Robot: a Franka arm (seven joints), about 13 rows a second.
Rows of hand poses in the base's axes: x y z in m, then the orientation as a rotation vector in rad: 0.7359 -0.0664 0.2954 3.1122 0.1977 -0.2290; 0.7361 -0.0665 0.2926 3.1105 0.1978 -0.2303; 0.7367 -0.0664 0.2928 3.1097 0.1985 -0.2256; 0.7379 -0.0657 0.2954 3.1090 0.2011 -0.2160; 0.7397 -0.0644 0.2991 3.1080 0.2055 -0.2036; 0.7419 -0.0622 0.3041 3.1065 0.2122 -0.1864; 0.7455 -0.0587 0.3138 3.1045 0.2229 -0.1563; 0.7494 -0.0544 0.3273 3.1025 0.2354 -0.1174; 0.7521 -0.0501 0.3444 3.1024 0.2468 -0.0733; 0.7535 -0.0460 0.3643 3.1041 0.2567 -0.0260; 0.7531 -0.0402 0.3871 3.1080 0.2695 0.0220
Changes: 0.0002 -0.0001 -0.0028 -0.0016 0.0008 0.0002; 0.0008 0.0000 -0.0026 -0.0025 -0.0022 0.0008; 0.0020 0.0007 0.0000 -0.0032 -0.0084 0.0026; 0.0038 0.0020 0.0037 -0.0040 -0.0163 0.0057; 0.0060 0.0042 0.0087 -0.0051 -0.0273 0.0102; 0.0096 0.0077 0.0184 -0.0063 -0.0466 0.0175; 0.0135 0.0120 0.0319 -0.0069 -0.0716 0.0260; 0.0162 0.0163 0.0490 -0.0051 -0.0998 0.0335; 0.0176 0.0204 0.0689 -0.0010 -0.1299 0.0399; 0.0172 0.0262 0.0917 0.0065 -0.1602 0.0477
